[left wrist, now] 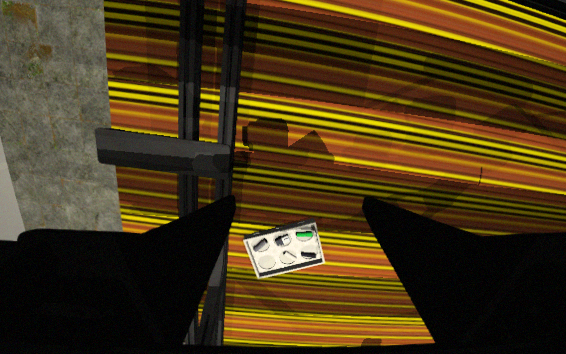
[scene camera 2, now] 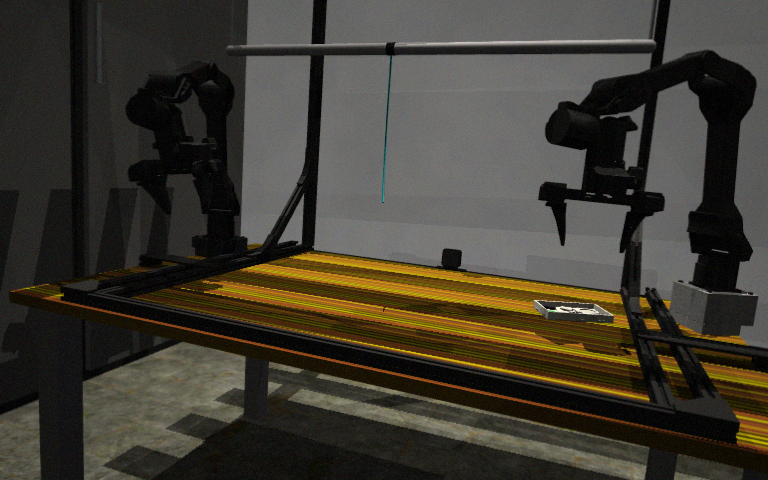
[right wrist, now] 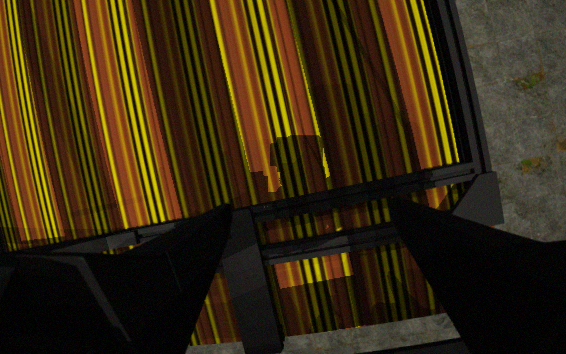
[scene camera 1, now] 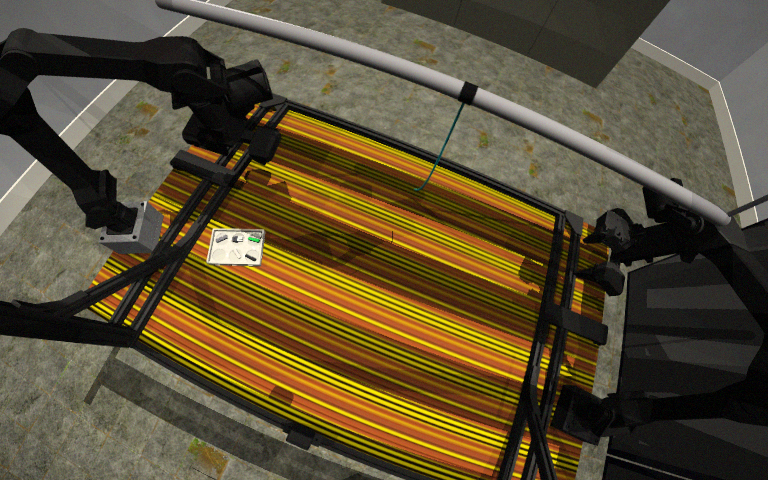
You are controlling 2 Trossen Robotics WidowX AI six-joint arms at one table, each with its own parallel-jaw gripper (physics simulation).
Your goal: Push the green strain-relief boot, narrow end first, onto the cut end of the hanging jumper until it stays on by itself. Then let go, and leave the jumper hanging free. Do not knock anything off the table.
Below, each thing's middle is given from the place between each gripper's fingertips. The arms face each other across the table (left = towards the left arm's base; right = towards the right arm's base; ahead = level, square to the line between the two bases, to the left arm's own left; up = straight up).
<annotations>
The parts tray (scene camera 1: 221,253) is 15 cm behind my left hand, 14 cm below it and 2 cm to the right of it.
I see the parts tray 730 mm to the left of my right hand, 230 mm behind it and 140 mm below it.
</annotations>
